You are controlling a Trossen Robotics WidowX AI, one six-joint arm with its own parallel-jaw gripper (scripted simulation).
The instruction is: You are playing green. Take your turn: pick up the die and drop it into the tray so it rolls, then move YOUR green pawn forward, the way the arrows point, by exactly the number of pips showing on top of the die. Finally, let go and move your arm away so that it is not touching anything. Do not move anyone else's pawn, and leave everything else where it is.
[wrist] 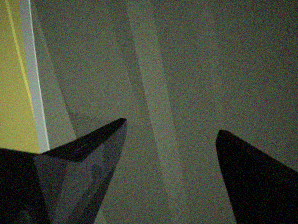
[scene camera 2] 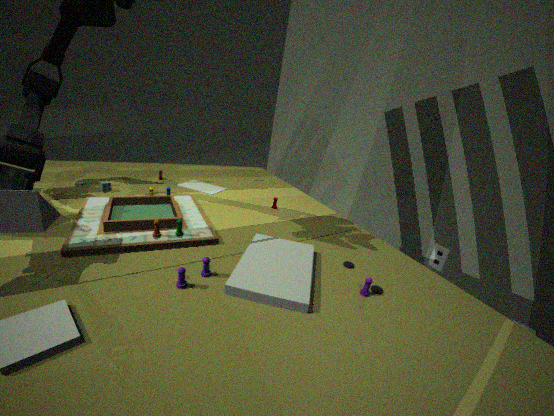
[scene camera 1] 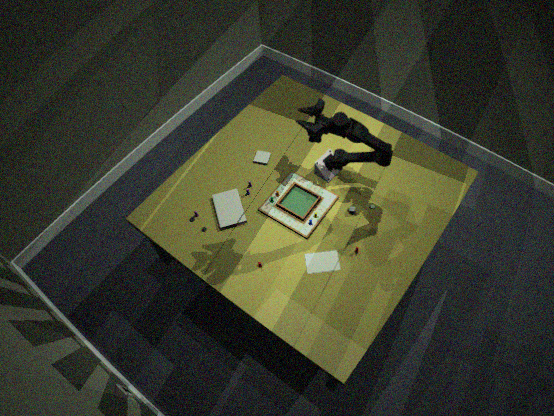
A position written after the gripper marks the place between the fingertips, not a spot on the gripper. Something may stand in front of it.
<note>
The gripper (scene camera 1: 296, 115) is open and holds nothing. Further things: a white box (scene camera 2: 273, 271).
The white box shows as well in scene camera 1 (scene camera 1: 228, 205). The gripper also shows in the wrist view (wrist: 172, 130). The wrist view does not show the white box: it is out of frame.
</note>
